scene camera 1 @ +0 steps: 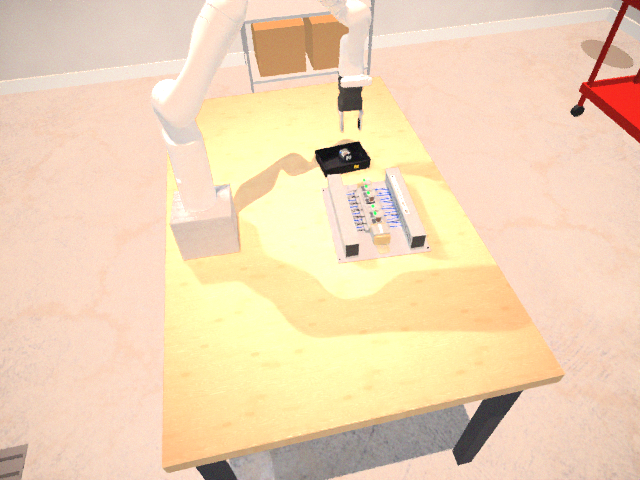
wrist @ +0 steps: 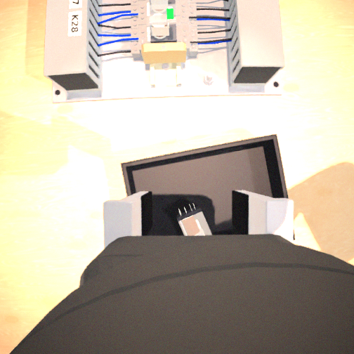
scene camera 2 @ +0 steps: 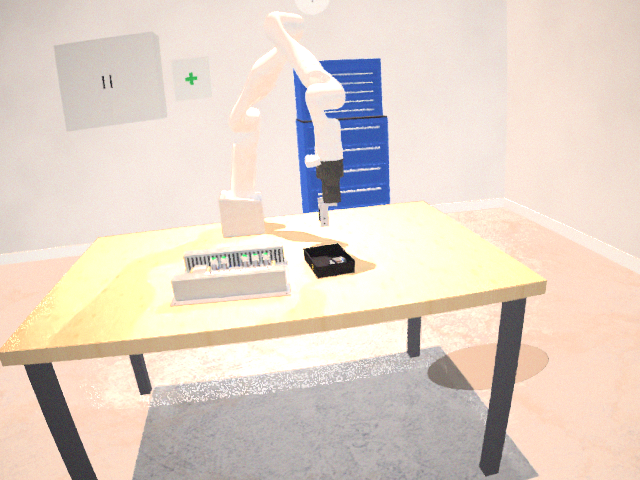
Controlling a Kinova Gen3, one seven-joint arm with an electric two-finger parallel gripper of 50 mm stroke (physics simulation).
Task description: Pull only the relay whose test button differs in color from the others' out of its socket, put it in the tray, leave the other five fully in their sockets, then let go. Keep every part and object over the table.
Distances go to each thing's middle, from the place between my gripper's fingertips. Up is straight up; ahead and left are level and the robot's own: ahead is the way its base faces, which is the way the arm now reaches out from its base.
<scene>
The relay panel (scene camera 1: pixel 398 245) lies 270 mm to the right of my hand, 140 mm below it and 50 mm behind it.
</scene>
